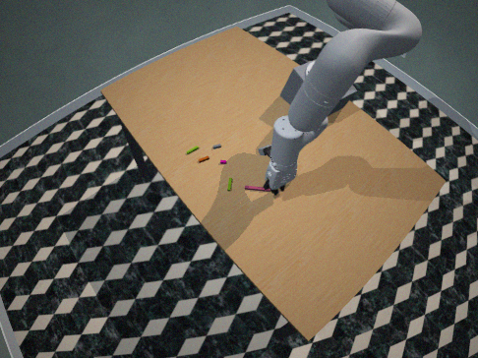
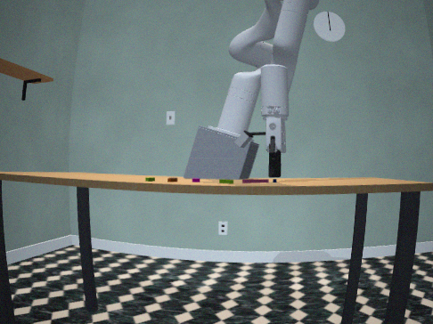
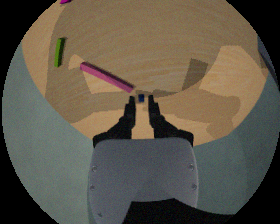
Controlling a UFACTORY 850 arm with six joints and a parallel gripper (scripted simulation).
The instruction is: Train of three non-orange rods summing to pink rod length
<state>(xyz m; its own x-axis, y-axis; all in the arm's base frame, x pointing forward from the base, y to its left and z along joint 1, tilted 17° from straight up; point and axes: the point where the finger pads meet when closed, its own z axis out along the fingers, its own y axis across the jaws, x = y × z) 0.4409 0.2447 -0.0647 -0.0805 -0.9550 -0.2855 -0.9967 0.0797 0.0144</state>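
Now: hand 3 cm above the blue rod. Round my hand: magenta rod 22 cm to the right, 8 cm ahead, 3 cm below; pink rod 5 cm to the right, 5 cm ahead, 3 cm below; grey rod 29 cm to the right, 6 cm ahead, 3 cm below.
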